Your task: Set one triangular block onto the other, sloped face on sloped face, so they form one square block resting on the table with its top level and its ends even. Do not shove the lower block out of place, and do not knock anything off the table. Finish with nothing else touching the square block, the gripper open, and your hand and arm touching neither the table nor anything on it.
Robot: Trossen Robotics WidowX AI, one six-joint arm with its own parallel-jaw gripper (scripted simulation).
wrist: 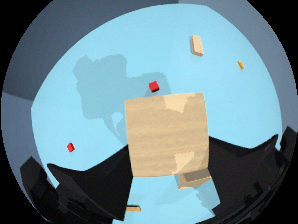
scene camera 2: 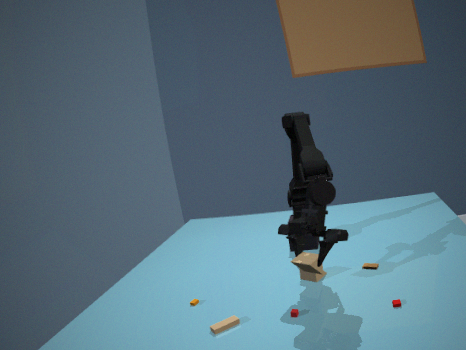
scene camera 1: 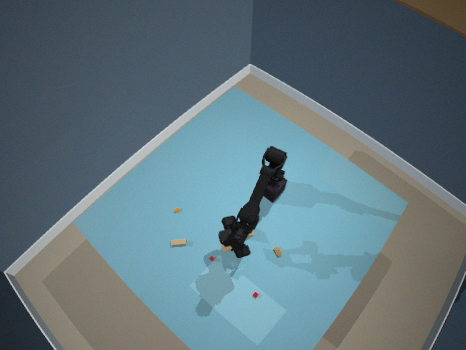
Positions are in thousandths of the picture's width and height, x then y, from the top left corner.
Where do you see a tan triangular block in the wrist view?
565,605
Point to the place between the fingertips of my gripper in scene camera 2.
662,759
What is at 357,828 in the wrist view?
My gripper.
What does my gripper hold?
A tan triangular block.
